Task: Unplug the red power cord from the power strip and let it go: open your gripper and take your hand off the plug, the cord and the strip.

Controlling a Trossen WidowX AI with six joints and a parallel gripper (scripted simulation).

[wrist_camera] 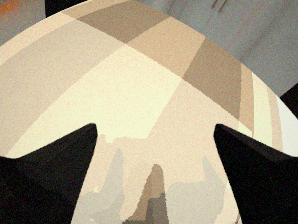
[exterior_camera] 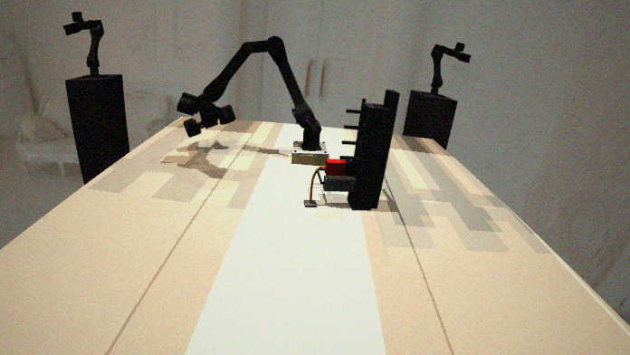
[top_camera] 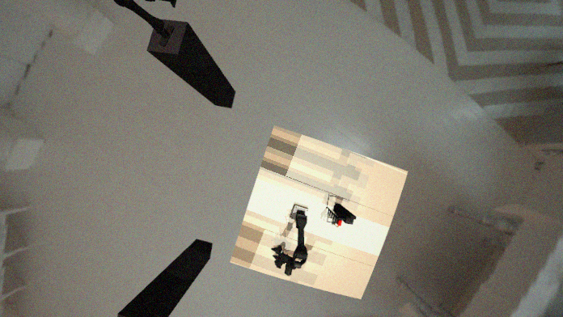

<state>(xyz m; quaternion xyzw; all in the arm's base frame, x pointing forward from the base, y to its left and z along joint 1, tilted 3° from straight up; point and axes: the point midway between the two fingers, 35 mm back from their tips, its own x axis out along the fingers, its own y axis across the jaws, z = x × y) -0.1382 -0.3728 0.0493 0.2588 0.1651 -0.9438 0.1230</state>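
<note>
My gripper tip is 480 mm short of the red plug, 410 mm to the right of it and 60 mm below it. Also, from my gripper tip: dark square end piece: 490 mm ahead, 340 mm to the left, 50 mm below; black power strip: 480 mm to the left, 480 mm ahead, 80 mm above.
</note>
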